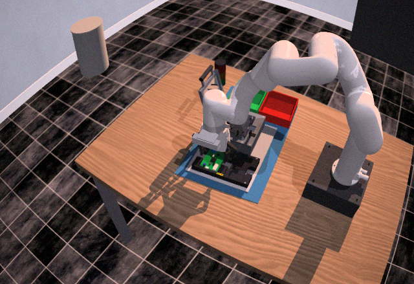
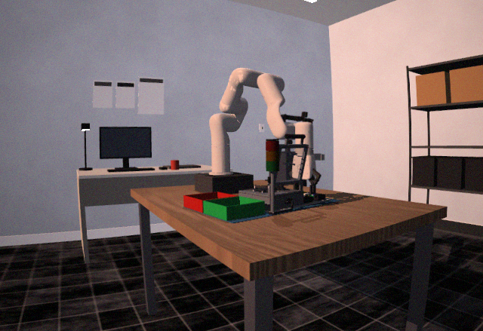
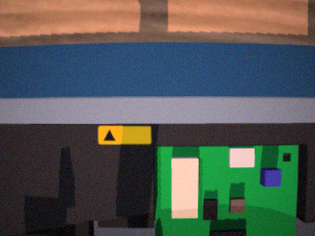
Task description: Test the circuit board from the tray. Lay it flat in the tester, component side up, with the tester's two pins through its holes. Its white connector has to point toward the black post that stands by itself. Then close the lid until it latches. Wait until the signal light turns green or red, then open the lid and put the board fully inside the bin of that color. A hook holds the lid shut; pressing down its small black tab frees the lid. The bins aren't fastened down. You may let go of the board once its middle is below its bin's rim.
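Now: the green circuit board 20 mm below my hand. Round my hand: black block (90 mm behind, 120 mm to the right, 50 mm above); then green bin (40 mm ahead, 370 mm to the right, 30 mm below); then clear lid (100 mm ahead, 160 mm to the right, 140 mm above).
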